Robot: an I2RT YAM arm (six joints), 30 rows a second.
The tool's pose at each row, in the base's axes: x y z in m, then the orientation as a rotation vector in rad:
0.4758, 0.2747, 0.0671, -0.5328, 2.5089, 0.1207
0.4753, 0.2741, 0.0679, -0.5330, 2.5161, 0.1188
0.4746, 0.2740, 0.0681, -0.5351, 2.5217, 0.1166
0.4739, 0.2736, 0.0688, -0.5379, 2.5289, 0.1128
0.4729, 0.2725, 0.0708, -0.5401, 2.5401, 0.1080
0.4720, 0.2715, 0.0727, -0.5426, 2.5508, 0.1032
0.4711, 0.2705, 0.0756, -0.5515, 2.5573, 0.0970
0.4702, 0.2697, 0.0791, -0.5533, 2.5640, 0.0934
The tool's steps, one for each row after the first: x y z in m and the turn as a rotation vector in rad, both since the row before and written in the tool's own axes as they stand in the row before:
0.0002, -0.0004, -0.0010, 0.0004, 0.0072, 0.0008
0.0005, 0.0002, -0.0005, 0.0003, 0.0061, -0.0009
0.0003, -0.0001, -0.0010, 0.0011, 0.0079, -0.0014
0.0001, -0.0007, -0.0024, 0.0014, 0.0118, -0.0005
0.0001, -0.0006, -0.0022, 0.0014, 0.0114, -0.0007
-0.0004, -0.0007, -0.0031, 0.0014, 0.0087, -0.0062
-0.0008, -0.0005, -0.0036, 0.0012, 0.0072, -0.0007

